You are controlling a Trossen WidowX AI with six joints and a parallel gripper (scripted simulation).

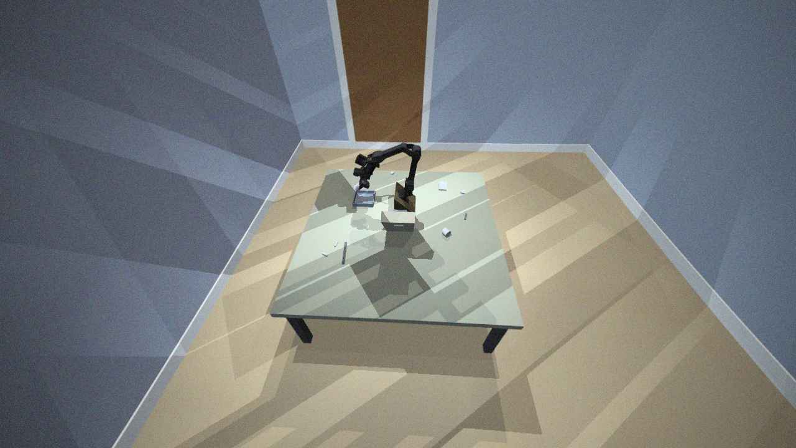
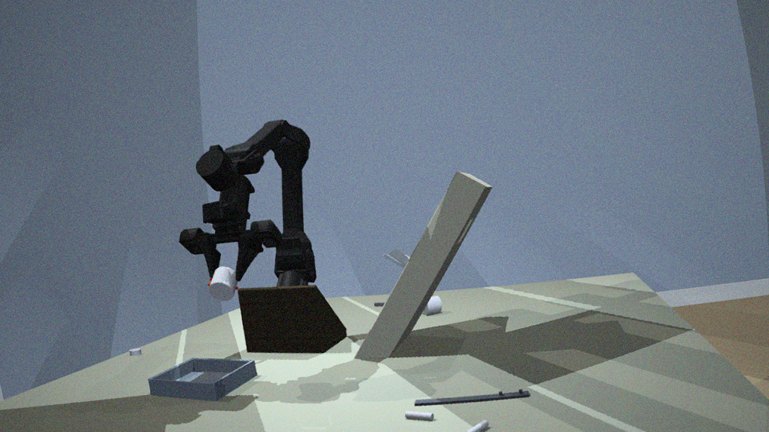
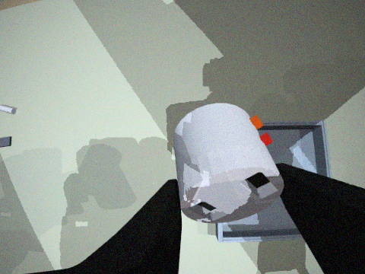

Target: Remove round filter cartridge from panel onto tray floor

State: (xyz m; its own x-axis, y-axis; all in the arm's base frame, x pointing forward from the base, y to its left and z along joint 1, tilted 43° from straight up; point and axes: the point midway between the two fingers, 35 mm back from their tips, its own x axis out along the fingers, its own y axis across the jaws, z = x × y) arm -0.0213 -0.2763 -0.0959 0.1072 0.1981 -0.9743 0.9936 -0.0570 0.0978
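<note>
Now: gripper tip 9 cm past the shallow grey tray, 1 cm to the right of it and 19 cm above it. Also, from my gripper tip: white round filter cartridge (right at my gripper tip); pale service panel (33 cm ahead, 25 cm to the left, 2 cm below).
</note>
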